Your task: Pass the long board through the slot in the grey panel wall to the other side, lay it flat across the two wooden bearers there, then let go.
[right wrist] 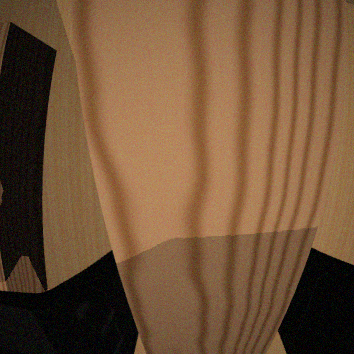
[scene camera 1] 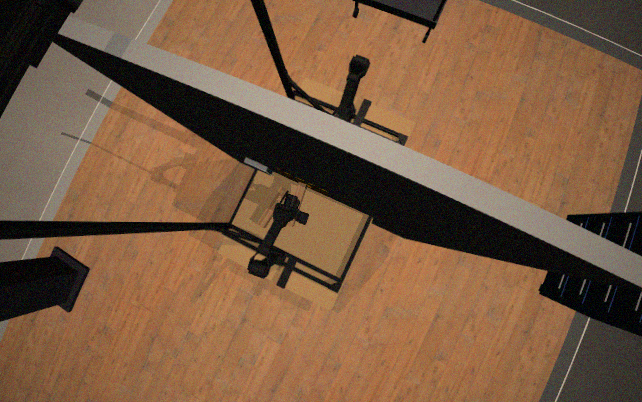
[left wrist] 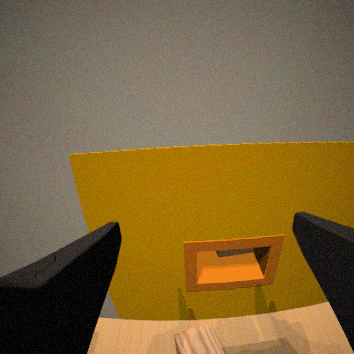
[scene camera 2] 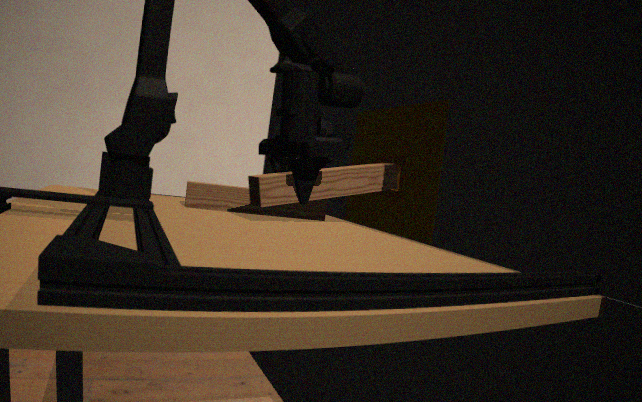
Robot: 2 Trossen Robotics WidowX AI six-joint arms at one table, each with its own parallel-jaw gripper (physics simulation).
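Note:
My right gripper (scene camera 1: pixel 291 201) (scene camera 2: pixel 304 192) (right wrist: pixel 199 232) is shut on the long board (scene camera 2: pixel 350 179) (right wrist: pixel 200 125), which is held above the table, slightly tilted, its far end at the slot in the panel wall (scene camera 1: pixel 350 135) (scene camera 2: pixel 525 150) (left wrist: pixel 175 75). How deep that end sits is unclear. My left gripper (left wrist: pixel 208 227) is open and empty, facing the orange-framed slot (left wrist: pixel 191 270) from the other side. A dark edge, perhaps the board's end, shows inside the slot's upper part. A striped wooden piece, likely a bearer, (left wrist: pixel 199 342) shows in part; the second bearer cannot be made out.
A second wooden board (scene camera 2: pixel 215 194) lies on the near table (scene camera 1: pixel 325 225) (scene camera 2: pixel 325 250), behind the held one and partly in shadow. A yellow patch (scene camera 2: pixel 400 130) (left wrist: pixel 150 200) surrounds the slot. Black frame rails (scene camera 2: pixel 300 287) run along the table's edge. The left arm's fingertips are hidden in scene camera 1.

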